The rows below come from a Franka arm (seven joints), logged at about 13 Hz.
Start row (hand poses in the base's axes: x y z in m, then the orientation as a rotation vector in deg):
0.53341, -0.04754, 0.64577, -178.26, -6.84, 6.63
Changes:
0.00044, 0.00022, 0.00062, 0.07, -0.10, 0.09
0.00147, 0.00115, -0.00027, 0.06, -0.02, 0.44
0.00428, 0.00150, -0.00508, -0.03, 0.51, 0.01
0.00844, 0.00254, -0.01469, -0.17, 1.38, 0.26
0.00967, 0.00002, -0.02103, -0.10, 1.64, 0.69
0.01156, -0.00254, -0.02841, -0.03, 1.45, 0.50
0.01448, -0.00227, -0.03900, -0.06, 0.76, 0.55
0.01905, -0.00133, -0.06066, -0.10, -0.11, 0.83
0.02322, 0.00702, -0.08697, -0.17, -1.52, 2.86
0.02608, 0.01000, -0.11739, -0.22, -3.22, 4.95
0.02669, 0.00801, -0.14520, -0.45, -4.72, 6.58
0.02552, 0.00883, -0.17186, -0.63, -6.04, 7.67
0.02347, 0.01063, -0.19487, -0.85, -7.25, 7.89
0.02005, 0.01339, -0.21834, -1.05, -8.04, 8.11
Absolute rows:
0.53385, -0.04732, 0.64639, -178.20, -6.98, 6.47
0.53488, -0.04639, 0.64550, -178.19, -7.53, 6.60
0.53769, -0.04604, 0.64069, -178.24, -6.84, 7.43
0.54185, -0.04500, 0.63108, -178.28, -7.21, 8.80
0.54308, -0.04752, 0.62474, -178.17, -7.88, 9.20
0.54497, -0.05008, 0.61736, -178.12, -7.59, 8.90
0.54789, -0.04981, 0.60677, -178.23, -7.68, 7.83
0.55246, -0.04887, 0.58511, -178.35, -8.13, 6.49
0.55663, -0.04052, 0.55880, -178.44, -11.33, 4.34
0.55949, -0.03754, 0.52838, -178.44, -14.62, 1.73
0.56010, -0.03953, 0.50057, -178.56, -17.20, -0.57
0.55893, -0.03871, 0.47391, -178.64, -18.94, -2.60
0.55688, -0.03691, 0.45090, -178.84, -19.31, -4.49
0.55346, -0.03415, 0.42743, 178.66, 19.64, 5.70

